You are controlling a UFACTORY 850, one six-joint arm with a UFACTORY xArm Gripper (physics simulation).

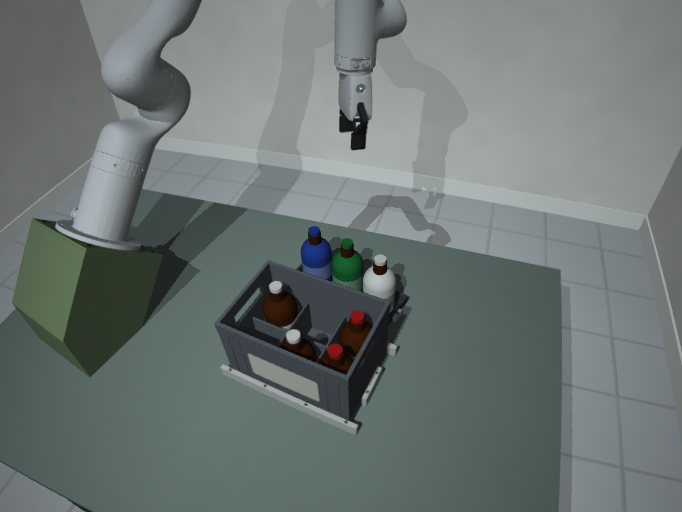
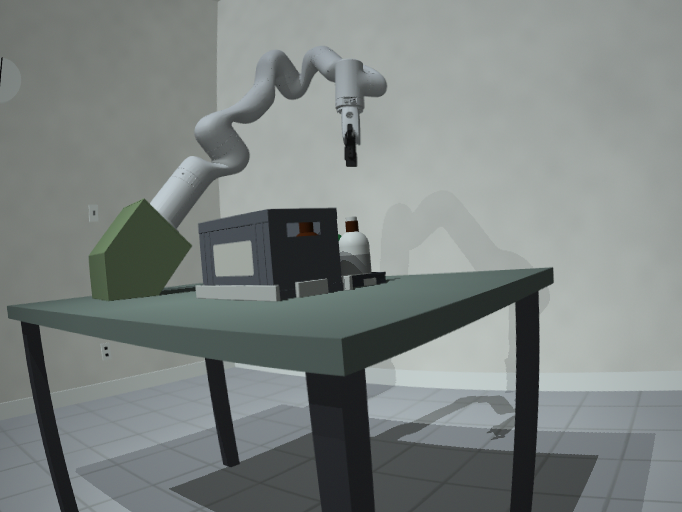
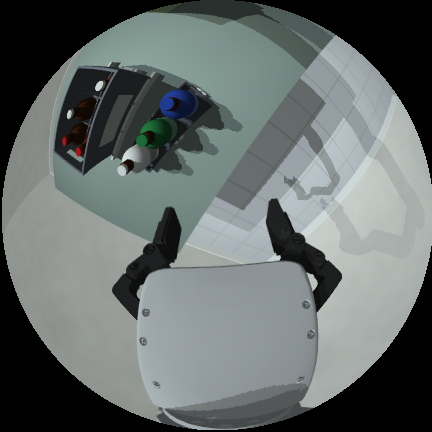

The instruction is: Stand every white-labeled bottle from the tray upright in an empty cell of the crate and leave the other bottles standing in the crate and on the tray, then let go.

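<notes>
A white bottle with a white cap (image 1: 379, 283) (image 2: 355, 246) (image 3: 137, 159) stands on the tray (image 1: 404, 300) (image 2: 379, 276) at the end of a row, beside a green bottle (image 1: 347, 267) (image 3: 156, 131) and a blue bottle (image 1: 316, 256) (image 3: 179, 103). The crate (image 1: 236, 347) (image 2: 302, 264) (image 3: 120, 85) holds two brown bottles with white caps (image 1: 279, 308) (image 1: 300, 348) and two with red caps (image 1: 354, 334) (image 1: 334, 362). Its back middle cell looks empty; the front left cell is mostly hidden. My gripper (image 1: 352, 135) (image 2: 350, 159) (image 3: 221, 213) is open and empty, pointing down high above and behind the tray.
Pale strips (image 1: 286, 399) (image 2: 236, 292) (image 1: 371, 385) lie along the crate's base on the green table (image 1: 468, 385) (image 2: 413, 303). The arm's green pedestal (image 1: 104, 308) (image 2: 132, 259) stands left of the crate. The crate's walls and inner dividers rise around the bottles.
</notes>
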